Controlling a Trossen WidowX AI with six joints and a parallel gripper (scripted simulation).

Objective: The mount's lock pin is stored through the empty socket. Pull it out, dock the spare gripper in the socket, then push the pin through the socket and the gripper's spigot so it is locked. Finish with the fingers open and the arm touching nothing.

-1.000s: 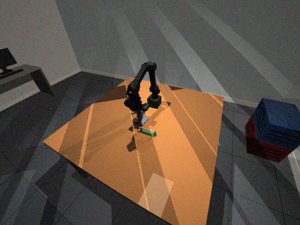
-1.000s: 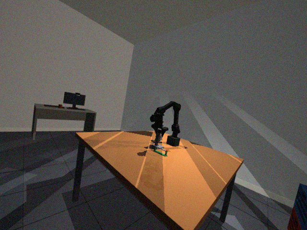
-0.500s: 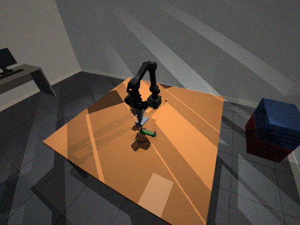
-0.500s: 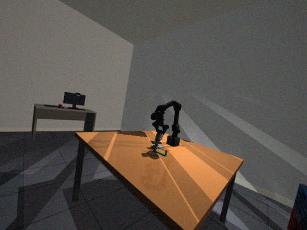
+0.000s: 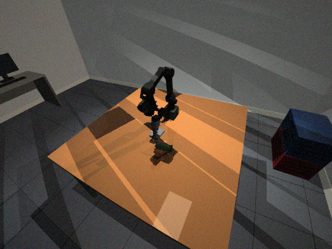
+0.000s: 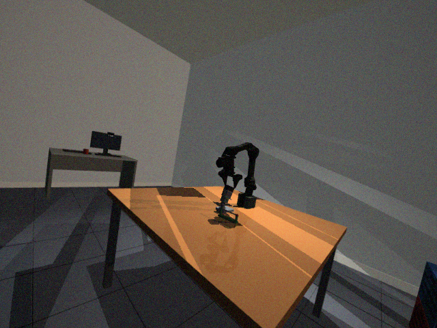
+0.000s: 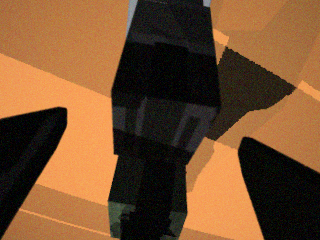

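My gripper tip is now 50 mm above the spare gripper and 20 mm short of it. The rest, counted from my gripper tip: green mount (150 mm below, 120 mm to the left, 110 mm ahead).
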